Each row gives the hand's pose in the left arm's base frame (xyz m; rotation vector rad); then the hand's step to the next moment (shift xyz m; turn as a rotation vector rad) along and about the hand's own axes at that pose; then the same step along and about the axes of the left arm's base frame.
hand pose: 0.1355 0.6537 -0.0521 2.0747 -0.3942 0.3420
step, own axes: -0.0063 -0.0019 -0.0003 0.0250 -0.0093 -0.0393
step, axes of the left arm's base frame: -0.0050 0.0021 -0.0038 0.0232 0.0349 0.0223
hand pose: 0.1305 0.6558 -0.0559 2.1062 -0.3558 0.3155
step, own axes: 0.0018 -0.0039 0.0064 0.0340 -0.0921 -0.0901
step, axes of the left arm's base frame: 0.0037 -0.0037 -0.0057 0.0580 0.1193 -0.0121
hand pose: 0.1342 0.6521 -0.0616 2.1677 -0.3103 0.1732
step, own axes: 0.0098 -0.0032 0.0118 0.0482 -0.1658 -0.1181
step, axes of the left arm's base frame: 0.0104 -0.0094 -0.0070 0.0924 0.1808 -0.0502
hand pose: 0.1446 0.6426 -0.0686 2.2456 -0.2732 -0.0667
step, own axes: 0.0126 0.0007 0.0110 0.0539 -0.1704 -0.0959
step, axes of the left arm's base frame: 0.0106 -0.0115 -0.0059 0.0956 0.1656 -0.0676
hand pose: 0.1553 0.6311 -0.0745 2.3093 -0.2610 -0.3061
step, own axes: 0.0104 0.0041 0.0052 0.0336 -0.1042 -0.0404
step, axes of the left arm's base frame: 0.0079 -0.0092 -0.0019 0.0536 0.0887 -0.0537
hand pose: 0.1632 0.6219 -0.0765 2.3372 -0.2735 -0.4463
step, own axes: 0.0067 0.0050 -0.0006 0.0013 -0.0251 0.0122
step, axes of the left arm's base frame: 0.0060 -0.0053 0.0023 -0.0019 0.0098 -0.0261
